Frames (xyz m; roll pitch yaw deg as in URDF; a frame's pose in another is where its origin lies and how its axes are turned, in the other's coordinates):
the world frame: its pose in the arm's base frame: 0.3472 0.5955 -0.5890 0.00 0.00 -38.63
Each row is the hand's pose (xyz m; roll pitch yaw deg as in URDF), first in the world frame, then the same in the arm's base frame.
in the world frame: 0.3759 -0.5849 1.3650 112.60 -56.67 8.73
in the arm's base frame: 0.2757 -0.0961 0.7760 112.60 -56.67 -29.90
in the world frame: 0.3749 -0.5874 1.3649 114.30 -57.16 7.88
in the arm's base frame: 0.2734 -0.0974 0.7759 114.30 -57.16 -30.75
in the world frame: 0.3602 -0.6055 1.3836 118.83 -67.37 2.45
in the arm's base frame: 0.2506 -0.1024 0.7946 118.83 -67.37 -36.18
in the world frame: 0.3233 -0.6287 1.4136 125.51 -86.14 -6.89
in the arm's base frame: 0.2073 -0.0975 0.8246 125.51 -86.14 -45.52
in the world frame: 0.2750 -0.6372 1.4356 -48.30 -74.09 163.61
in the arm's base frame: 0.1642 -0.0740 0.8466 -48.30 -74.09 124.98
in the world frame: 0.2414 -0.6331 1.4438 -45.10 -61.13 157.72
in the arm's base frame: 0.1405 -0.0498 0.8548 -45.10 -61.13 119.09
